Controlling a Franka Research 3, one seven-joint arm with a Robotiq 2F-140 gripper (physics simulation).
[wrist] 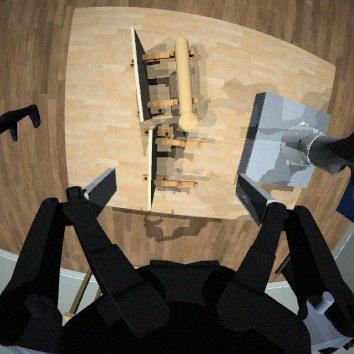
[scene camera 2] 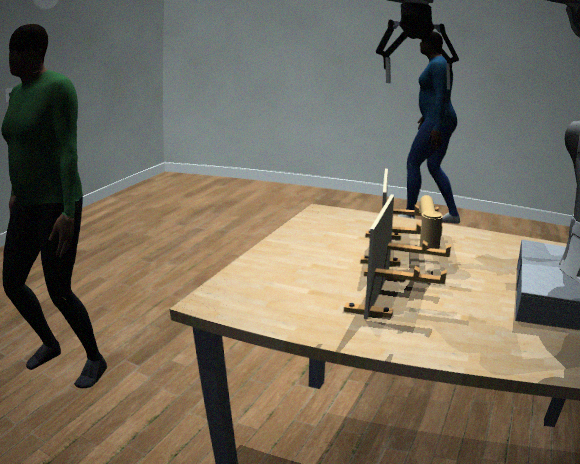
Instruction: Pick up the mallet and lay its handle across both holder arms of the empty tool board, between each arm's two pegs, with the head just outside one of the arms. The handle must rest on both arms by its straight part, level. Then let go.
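Note:
The pale wooden mallet lies with its handle across the two arms of the farther board; its thick head is outside that board's nearer arm, beside the gap between the boards. The empty tool board stands upright, nearer in the scene view and lower in the wrist view. Its two arms, the inner one and the outer one, stick out towards the robot base with pegs on top. My gripper is open and empty, high above the table.
Both boards stand on the wooden table, nearly in line. The grey base block is across from the arm ends. A person in green stands left of the table, one in blue behind it.

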